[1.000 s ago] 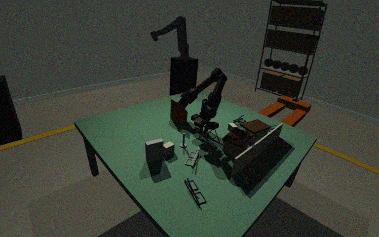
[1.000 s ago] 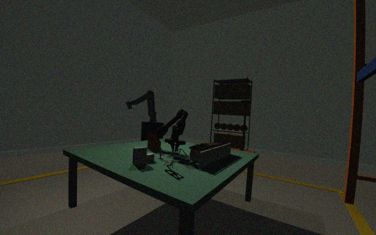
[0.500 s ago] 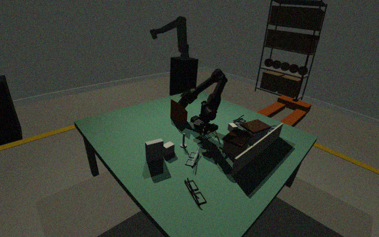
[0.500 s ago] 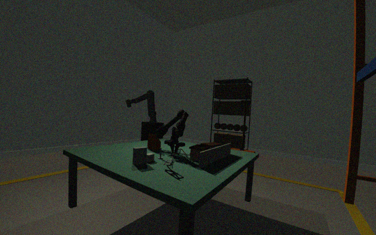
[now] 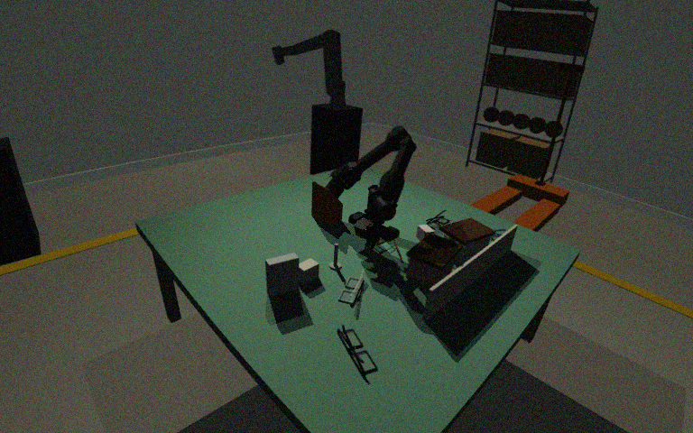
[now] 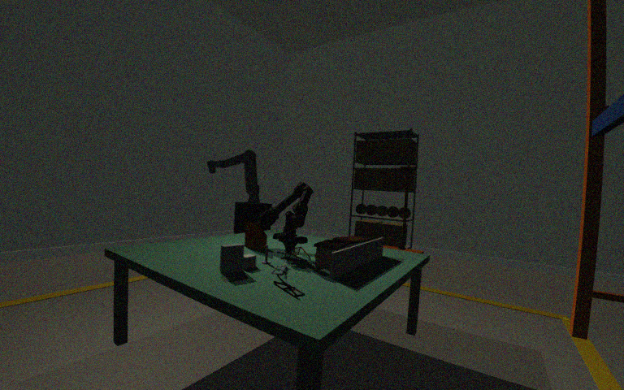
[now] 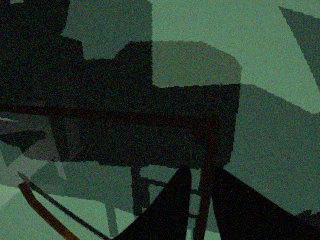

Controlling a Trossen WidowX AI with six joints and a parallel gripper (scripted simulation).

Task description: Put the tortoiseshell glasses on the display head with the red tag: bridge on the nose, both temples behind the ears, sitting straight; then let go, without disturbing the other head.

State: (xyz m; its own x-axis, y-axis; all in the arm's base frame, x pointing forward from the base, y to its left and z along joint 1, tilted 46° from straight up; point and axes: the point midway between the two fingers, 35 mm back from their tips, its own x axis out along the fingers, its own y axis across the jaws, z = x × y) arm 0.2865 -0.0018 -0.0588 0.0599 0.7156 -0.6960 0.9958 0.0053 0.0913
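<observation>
Right now my gripper tip is 17 cm to the left of the small stand and 1 cm below it. The rest, counted from my gripper tip: white panel (34 cm ahead, 15 cm to the left, 4 cm above); then brown stepped display head (21 cm ahead, 4 cm to the left, 4 cm above).
</observation>
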